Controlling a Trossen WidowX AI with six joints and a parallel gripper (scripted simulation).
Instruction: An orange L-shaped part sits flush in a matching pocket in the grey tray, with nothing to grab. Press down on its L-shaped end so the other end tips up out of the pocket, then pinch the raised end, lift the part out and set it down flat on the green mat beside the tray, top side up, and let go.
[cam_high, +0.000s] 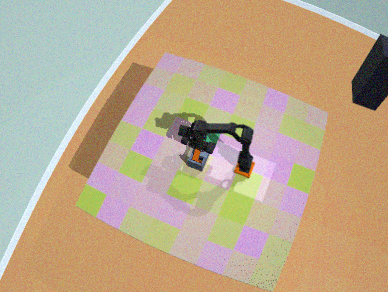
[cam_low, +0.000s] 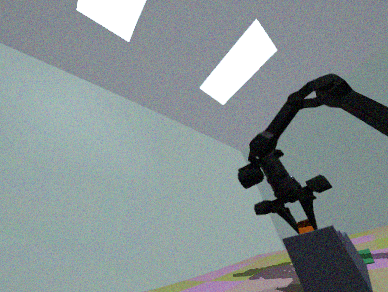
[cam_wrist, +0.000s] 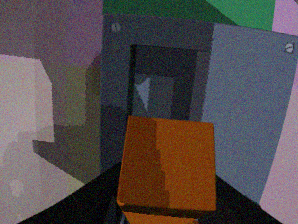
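My gripper tip is 30 mm past the green mat, 140 mm to the left of it and 100 mm above it. Round my gripper tip: orange L-shaped part: 10 mm behind, 40 mm to the left, 30 mm below.
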